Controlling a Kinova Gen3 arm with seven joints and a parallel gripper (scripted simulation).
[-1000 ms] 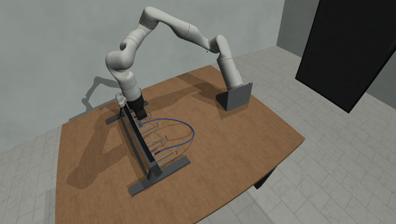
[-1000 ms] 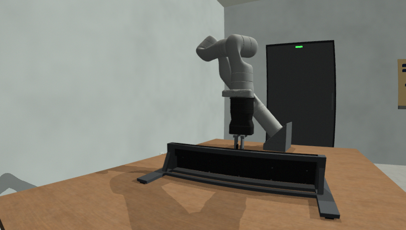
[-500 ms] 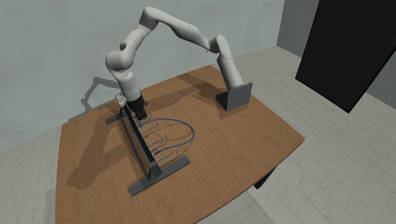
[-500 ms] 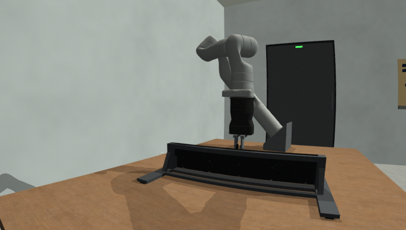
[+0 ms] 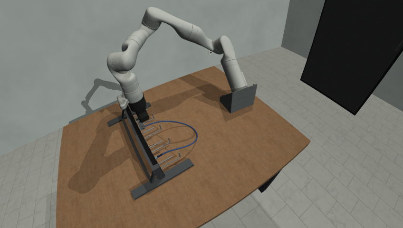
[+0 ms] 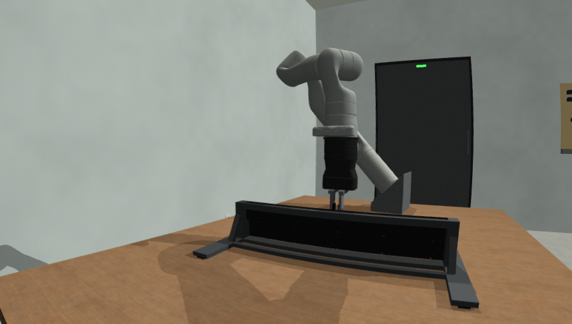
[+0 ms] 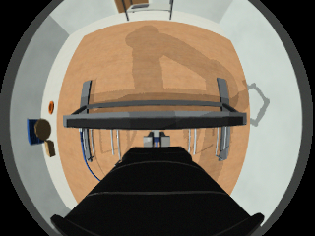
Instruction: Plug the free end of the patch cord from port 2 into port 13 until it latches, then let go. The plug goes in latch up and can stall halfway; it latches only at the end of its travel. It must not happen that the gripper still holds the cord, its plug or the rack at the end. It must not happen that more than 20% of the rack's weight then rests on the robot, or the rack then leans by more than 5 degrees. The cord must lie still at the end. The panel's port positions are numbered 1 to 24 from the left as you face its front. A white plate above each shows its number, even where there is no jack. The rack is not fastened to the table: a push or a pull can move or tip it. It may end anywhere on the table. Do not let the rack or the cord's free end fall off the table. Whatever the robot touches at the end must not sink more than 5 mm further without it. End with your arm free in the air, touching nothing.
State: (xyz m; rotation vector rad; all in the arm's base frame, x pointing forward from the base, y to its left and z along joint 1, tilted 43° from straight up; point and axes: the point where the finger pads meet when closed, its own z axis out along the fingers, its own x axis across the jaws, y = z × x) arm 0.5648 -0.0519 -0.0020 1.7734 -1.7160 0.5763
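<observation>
Right now my hand is 1 cm short of the pale plug and 1 cm above it.
</observation>
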